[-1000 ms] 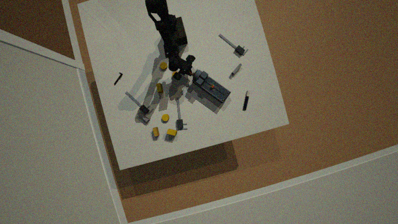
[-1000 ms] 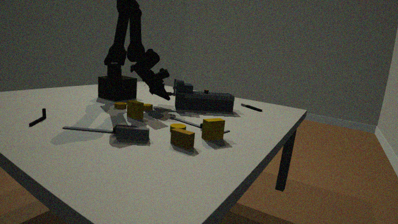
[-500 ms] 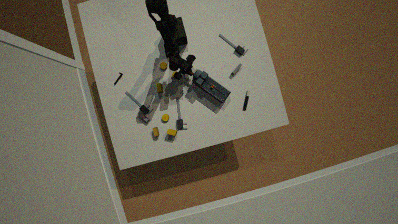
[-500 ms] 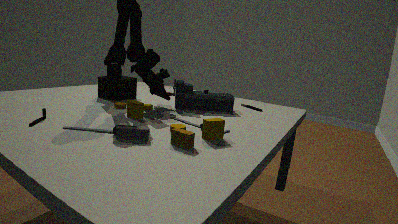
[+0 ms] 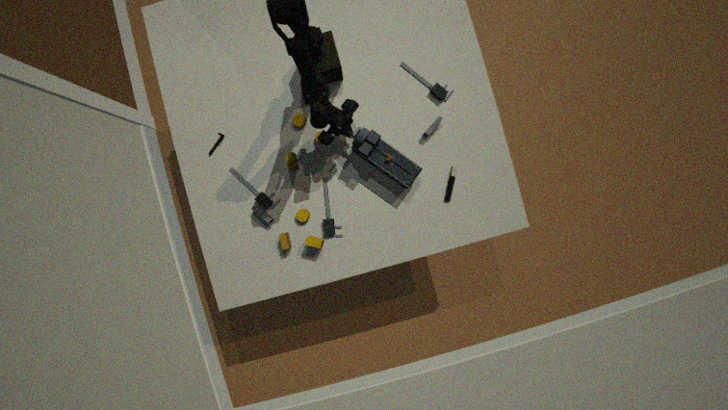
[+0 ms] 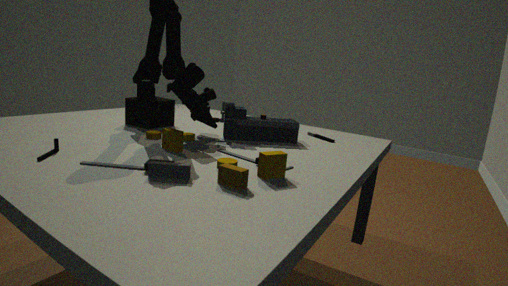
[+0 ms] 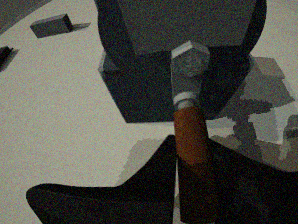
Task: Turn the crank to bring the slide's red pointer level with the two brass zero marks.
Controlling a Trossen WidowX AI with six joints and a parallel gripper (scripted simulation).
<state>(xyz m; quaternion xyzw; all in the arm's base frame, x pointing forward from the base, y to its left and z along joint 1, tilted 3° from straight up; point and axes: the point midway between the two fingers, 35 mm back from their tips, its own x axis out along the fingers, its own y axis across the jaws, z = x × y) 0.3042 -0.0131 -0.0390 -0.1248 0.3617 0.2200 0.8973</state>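
The slide is 14 cm ahead of my gripper tip, 9 cm to the left of it and 5 cm above it. Round my gripper tip: black l-shaped key (22 cm behind, 48 cm to the right, 2 cm below); then black bar (31 cm ahead, 29 cm to the left, 3 cm below); then brown crank handle (2 cm behind, 1 cm to the right, 3 cm above).
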